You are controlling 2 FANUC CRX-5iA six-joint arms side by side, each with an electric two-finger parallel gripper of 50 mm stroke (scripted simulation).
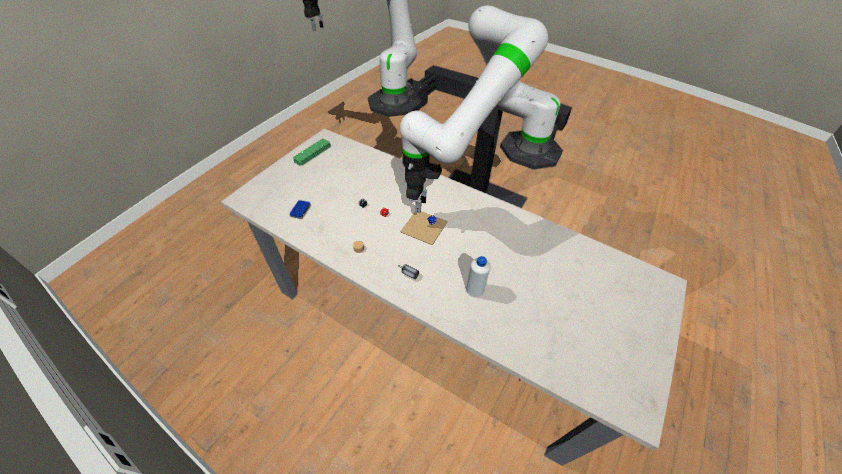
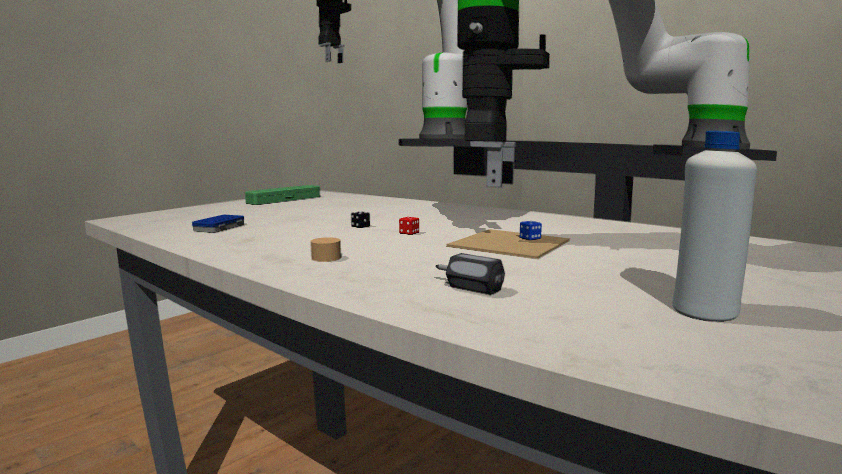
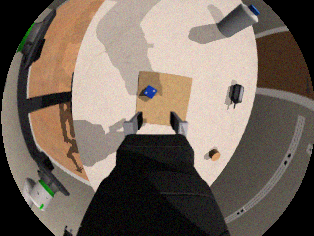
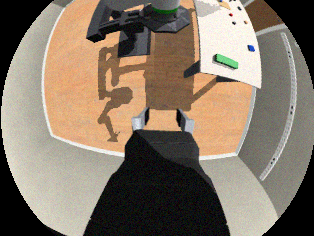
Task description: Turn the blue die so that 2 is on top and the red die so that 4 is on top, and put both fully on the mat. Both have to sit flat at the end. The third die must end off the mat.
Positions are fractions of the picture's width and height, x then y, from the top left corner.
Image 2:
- left gripper: 0.59, 0.39
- right gripper: 0.40, 0.13
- tan mat: 0.58, 0.51
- white bottle: 0.85, 0.40
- green case: 0.32, 0.41
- dark screwdriver-like tool: 0.57, 0.58
